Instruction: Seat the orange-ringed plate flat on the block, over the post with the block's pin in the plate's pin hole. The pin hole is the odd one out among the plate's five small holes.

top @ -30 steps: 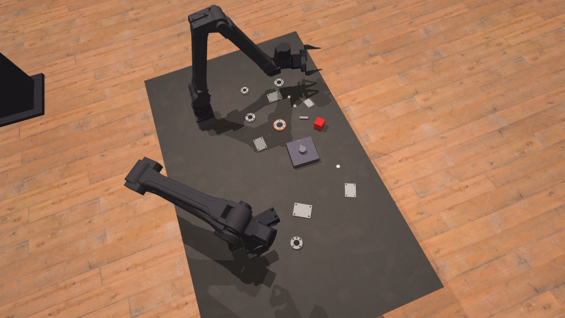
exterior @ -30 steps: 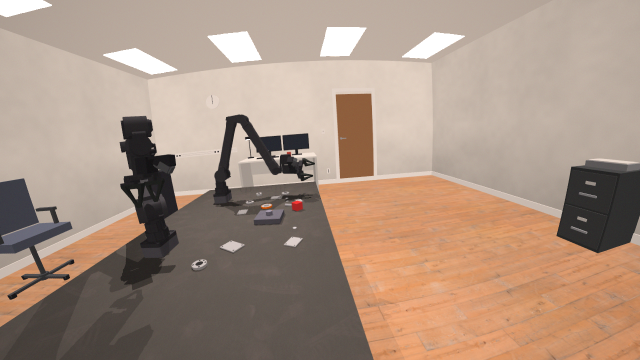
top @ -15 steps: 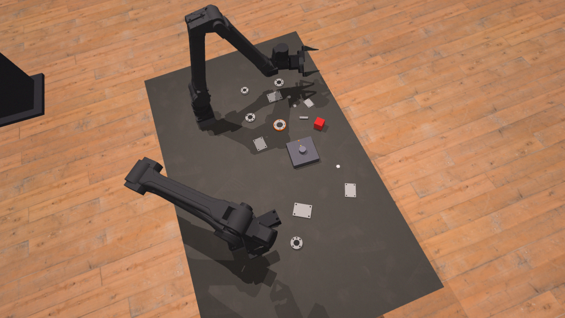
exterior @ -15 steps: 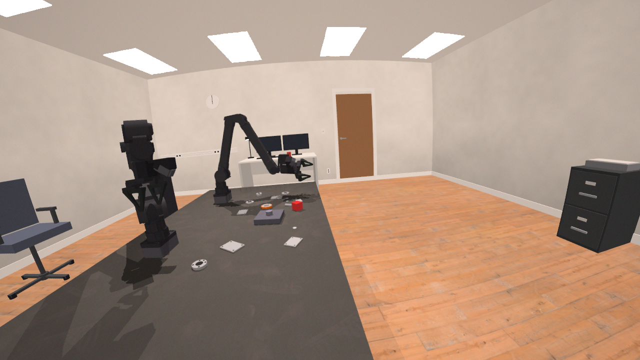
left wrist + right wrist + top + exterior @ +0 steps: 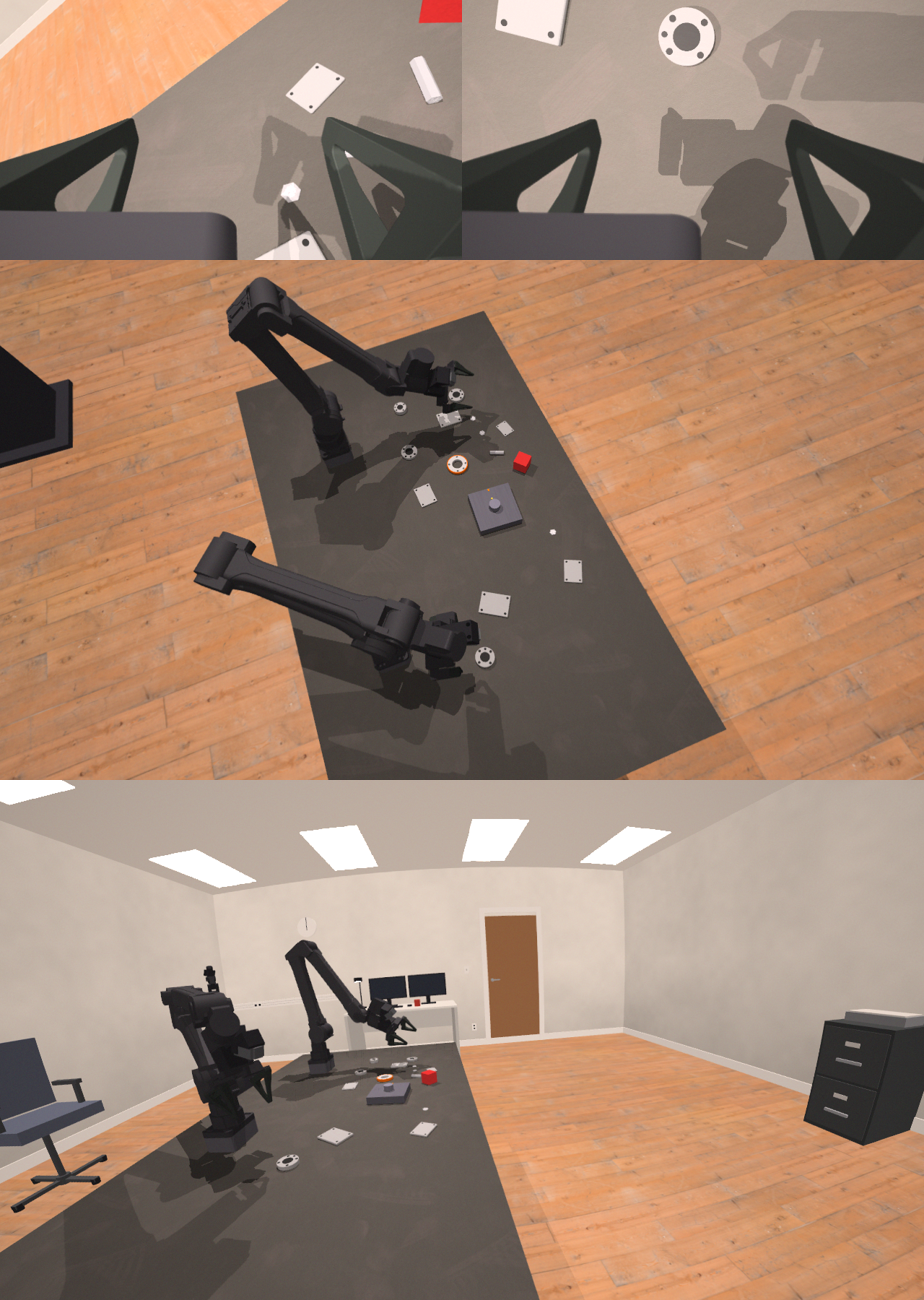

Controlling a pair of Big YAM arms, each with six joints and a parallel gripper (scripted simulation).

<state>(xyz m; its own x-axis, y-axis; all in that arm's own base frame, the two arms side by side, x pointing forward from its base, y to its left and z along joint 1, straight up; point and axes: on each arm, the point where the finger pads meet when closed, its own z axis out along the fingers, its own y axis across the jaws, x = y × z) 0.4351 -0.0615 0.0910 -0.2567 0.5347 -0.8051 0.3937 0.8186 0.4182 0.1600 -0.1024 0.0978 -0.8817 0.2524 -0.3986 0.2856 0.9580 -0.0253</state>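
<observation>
The orange-ringed plate is 10 cm behind my left hand, 15 cm to the right of it and 13 cm below it. Also, from my left hand: red cube (8 cm ahead, 22 cm to the right, 12 cm below); small rod (3 cm ahead, 15 cm to the right, 13 cm below); grey block (4 cm behind, 30 cm to the right, 12 cm below).
</observation>
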